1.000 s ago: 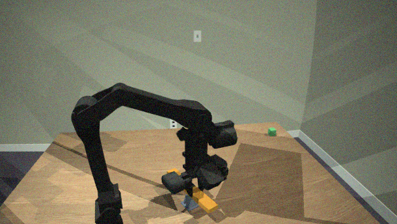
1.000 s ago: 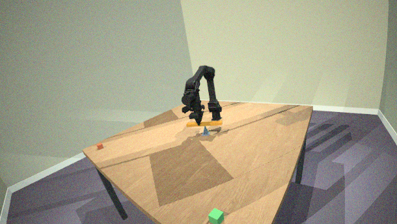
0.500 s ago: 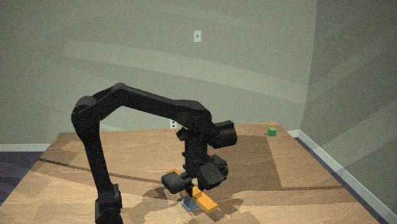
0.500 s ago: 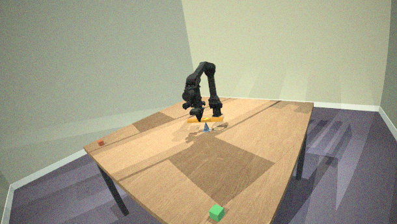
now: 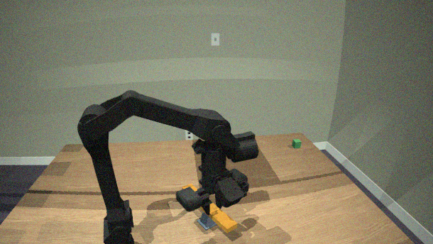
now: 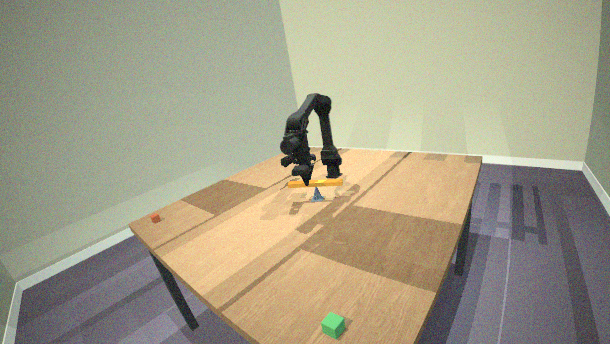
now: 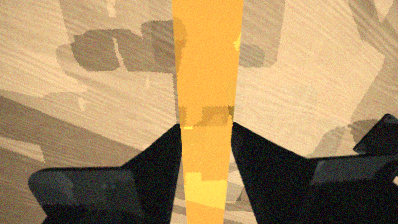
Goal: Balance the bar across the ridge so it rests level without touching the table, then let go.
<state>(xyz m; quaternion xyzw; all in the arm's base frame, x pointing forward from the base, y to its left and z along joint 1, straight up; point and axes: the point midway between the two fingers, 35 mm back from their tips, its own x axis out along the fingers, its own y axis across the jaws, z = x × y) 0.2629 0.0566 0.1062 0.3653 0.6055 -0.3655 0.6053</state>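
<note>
Right now the orange bar is 3 cm to the left of my gripper tip and 1 cm behind it. The rest, counted from my gripper tip: green cube (48 cm ahead, 44 cm to the left, 6 cm below); small red cube (56 cm to the right, 48 cm ahead, 6 cm below).
</note>
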